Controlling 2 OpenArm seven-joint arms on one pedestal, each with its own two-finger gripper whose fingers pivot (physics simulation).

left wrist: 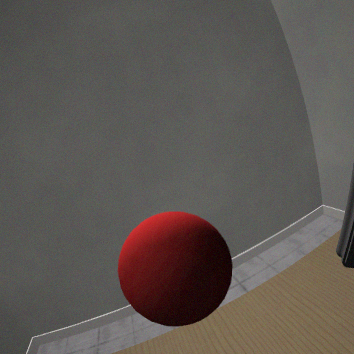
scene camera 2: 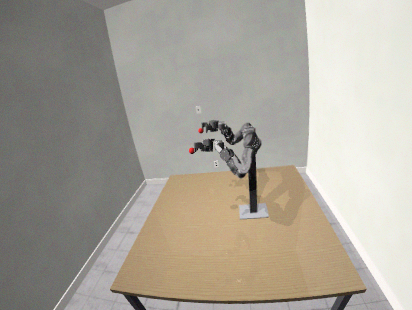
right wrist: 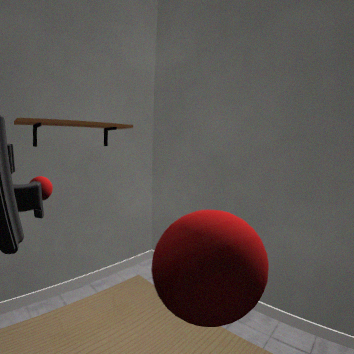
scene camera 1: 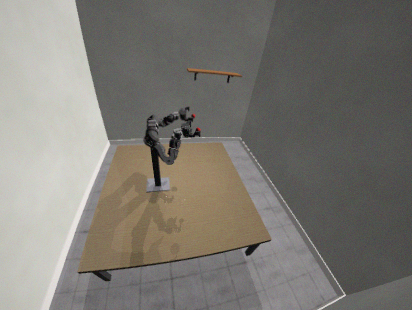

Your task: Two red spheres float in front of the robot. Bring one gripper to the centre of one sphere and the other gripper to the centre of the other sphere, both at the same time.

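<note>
One red sphere [scene camera 1: 193,116] [scene camera 2: 191,150] [left wrist: 175,268] is at the fingertips of my open, empty left gripper [scene camera 1: 190,114] [scene camera 2: 196,147]. It is large, low and near the middle in the left wrist view. The other red sphere [scene camera 1: 198,129] [scene camera 2: 200,130] [right wrist: 210,268] is at the fingertips of my open, empty right gripper [scene camera 1: 195,131] [scene camera 2: 202,127]. It is large, low and right of the middle in the right wrist view. The left arm's sphere [right wrist: 45,187] also shows there, partly hidden by a dark finger. Exact centring between the fingers cannot be told.
Both arms reach from a black pedestal [scene camera 1: 156,167] [scene camera 2: 253,185] above a wooden table [scene camera 1: 215,210] [scene camera 2: 200,260]. The grippers are close to each other, one beside the other. A wooden wall shelf [scene camera 1: 214,72] [right wrist: 75,123] hangs on the grey wall beyond.
</note>
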